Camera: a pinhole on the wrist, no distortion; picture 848 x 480 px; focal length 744.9 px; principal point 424.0 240.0 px. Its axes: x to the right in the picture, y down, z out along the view. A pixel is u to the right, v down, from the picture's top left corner.
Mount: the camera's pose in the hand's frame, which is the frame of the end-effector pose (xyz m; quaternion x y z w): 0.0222 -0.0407 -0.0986 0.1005 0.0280 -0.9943 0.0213
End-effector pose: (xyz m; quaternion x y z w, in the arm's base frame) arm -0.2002 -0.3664 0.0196 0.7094 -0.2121 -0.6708 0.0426
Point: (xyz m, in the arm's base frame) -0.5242 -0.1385 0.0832
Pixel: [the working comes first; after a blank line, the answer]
In the camera's frame: 0.0733 0.0333 0.4847

537 291
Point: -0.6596 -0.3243 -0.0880
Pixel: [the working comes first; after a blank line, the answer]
In the camera's frame: -0.1735 -0.1034 0.5354

183 96
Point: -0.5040 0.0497 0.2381
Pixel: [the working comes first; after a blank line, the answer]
In the camera's frame: 0.2836 0.1445 0.5416

814 439
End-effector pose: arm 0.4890 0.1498 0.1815 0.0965 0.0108 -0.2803 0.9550
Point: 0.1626 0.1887 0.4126
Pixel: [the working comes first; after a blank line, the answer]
In the camera's frame: 0.2643 0.0283 0.3920

outside the picture
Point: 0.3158 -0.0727 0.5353
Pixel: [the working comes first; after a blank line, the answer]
In the camera's frame: -0.0186 0.1433 0.5086

397 450
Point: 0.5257 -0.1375 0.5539
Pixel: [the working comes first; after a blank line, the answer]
In the camera's frame: -0.2313 0.0896 0.4861

70 377
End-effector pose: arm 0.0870 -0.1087 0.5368 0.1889 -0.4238 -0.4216 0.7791
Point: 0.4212 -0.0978 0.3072
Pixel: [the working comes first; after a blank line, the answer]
In the camera's frame: 0.1088 -0.0499 -0.2924

behind the camera
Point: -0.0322 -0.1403 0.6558
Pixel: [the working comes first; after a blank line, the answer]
In the camera's frame: -0.0828 -0.0529 0.2481

175 81
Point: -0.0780 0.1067 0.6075
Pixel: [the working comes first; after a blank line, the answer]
In the camera's frame: 0.1429 -0.1528 0.3154

outside the picture
